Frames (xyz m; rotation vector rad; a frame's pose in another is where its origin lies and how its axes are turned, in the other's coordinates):
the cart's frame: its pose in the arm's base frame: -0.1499 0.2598 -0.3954 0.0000 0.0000 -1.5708
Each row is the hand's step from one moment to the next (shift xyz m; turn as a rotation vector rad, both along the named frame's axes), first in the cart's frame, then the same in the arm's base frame.
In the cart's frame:
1: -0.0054 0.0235 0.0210 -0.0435 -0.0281 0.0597
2: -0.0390 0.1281 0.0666 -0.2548 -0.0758 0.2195
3: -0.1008 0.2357 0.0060 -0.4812 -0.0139 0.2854
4: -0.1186 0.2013 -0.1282 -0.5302 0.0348 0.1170
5: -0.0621 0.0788 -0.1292 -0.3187 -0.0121 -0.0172
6: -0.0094 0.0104 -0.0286 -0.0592 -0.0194 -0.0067
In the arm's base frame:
1: 0.0235 0.0054 0.0210 -0.0281 0.0435 0.0597
2: 0.1281 0.0390 0.0666 -0.0758 0.2548 0.2195
3: 0.2357 0.1008 0.0060 -0.0139 0.4812 0.2854
4: 0.2013 0.1186 -0.1282 0.0348 0.5302 0.1170
5: 0.0788 0.0621 -0.1292 -0.0121 0.3187 -0.0172
6: 0.0104 0.0094 -0.0286 -0.0194 0.0592 -0.0067

